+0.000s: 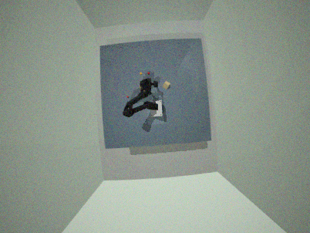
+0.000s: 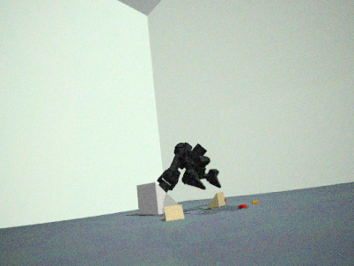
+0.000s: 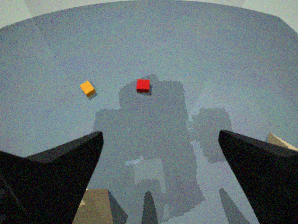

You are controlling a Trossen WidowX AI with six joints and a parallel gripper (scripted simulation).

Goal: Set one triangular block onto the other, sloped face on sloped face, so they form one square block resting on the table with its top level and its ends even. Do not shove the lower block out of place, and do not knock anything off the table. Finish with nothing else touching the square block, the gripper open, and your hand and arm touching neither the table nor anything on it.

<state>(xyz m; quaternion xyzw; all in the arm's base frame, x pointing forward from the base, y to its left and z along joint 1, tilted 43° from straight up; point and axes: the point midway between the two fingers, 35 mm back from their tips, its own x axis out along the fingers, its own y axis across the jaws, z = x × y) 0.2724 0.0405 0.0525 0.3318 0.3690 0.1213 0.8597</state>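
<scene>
My gripper tip is now 190 mm to the left of the tan triangular block, 60 mm above it and 30 mm past it. Round my gripper tip: small red piece 120 mm ahead, 80 mm below, 10 mm to the left; then small orange piece 110 mm to the left, 110 mm ahead, 80 mm below.
</scene>
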